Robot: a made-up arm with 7 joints. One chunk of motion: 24 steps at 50 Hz.
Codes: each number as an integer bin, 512 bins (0 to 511) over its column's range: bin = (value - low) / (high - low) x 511, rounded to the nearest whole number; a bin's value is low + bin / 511 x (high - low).
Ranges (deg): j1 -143.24..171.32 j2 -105.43..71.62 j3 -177.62..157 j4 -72.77..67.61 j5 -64.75..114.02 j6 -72.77..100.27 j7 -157..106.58
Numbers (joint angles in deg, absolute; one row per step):
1: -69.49 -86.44 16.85 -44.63 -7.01 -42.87 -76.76
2: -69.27 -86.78 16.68 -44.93 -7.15 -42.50 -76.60
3: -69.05 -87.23 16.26 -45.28 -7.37 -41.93 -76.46
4: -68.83 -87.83 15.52 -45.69 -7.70 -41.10 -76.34
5: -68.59 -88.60 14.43 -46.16 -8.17 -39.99 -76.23
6: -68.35 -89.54 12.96 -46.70 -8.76 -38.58 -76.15
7: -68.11 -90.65 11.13 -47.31 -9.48 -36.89 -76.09
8: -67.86 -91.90 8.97 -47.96 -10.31 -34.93 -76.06
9: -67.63 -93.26 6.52 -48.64 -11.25 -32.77 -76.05
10: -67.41 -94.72 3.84 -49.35 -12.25 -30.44 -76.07
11: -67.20 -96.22 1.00 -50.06 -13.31 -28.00 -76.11
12: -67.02 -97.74 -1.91 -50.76 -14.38 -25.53 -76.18
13: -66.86 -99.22 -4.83 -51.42 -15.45 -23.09 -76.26
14: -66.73 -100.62 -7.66 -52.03 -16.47 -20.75 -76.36
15: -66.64 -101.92 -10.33 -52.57 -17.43 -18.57 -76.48
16: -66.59 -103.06 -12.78 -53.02 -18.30 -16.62 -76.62
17: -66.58 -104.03 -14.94 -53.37 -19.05 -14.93 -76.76
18: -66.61 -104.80 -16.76 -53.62 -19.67 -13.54 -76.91
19: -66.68 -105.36 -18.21 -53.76 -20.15 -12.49 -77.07
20: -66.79 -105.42 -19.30 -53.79 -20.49 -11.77 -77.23
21: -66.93 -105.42 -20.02 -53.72 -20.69 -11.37 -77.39
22: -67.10 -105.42 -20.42 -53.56 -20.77 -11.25 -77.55
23: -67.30 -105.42 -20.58 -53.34 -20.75 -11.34 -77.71
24: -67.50 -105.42 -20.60 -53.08 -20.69 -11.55 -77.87
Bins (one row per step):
1: 120 55 297 102 165 88 156
2: 120 54 297 101 165 89 156
3: 121 53 296 100 164 91 156
4: 121 51 295 99 163 94 156
5: 121 49 293 97 162 97 157
6: 122 46 291 95 160 101 157
7: 122 43 288 93 158 106 157
8: 122 39 285 90 156 112 157
9: 123 35 281 88 153 118 157
10: 123 31 277 85 150 125 157
11: 124 27 273 83 147 132 157
12: 124 22 268 80 144 140 157
13: 124 18 264 78 141 147 157
14: 124 14 260 75 138 154 156
15: 124 10 255 74 135 160 156
16: 125 7 252 72 133 166 156
17: 125 4 248 71 131 171 156
18: 124 2 246 70 129 175 155
19: 124 0 243 69 127 178 155
20: 124 0 242 69 127 180 155
21: 124 0 241 69 126 181 154
22: 124 0 240 70 126 182 154
23: 123 0 240 71 126 181 154
24: 123 0 240 72 126 181 153

